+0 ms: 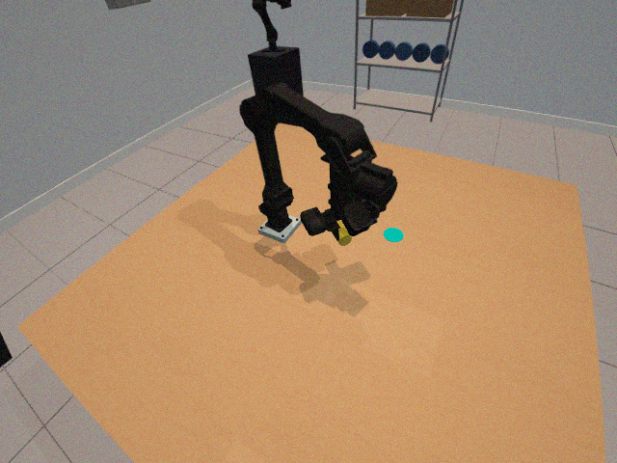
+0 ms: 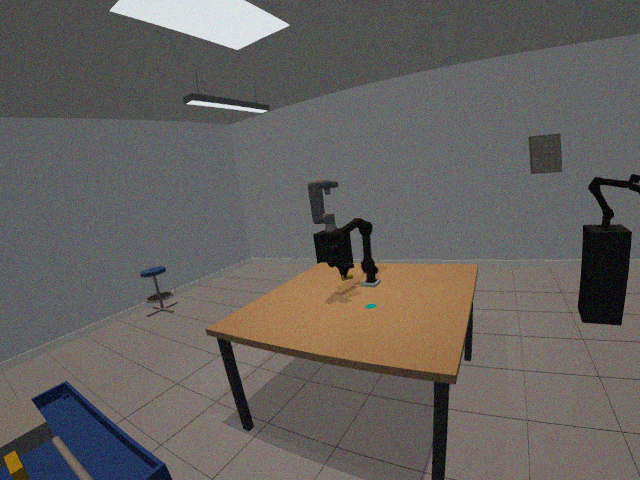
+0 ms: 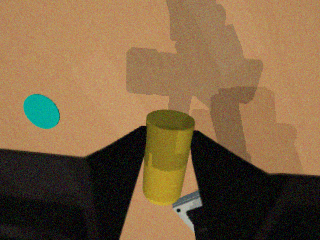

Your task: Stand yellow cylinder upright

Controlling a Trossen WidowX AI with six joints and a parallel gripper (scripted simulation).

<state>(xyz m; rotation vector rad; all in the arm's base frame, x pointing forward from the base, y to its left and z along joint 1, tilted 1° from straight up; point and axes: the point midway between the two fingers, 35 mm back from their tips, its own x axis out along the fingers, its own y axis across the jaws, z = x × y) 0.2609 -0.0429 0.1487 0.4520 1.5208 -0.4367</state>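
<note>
Right now the yellow tall cylinder is 2 cm behind my gripper tip and 1 cm to the left of it. From my gripper tip the other things lie so: cyan circle (20 cm to the left, 13 cm below, 6 cm ahead).
</note>
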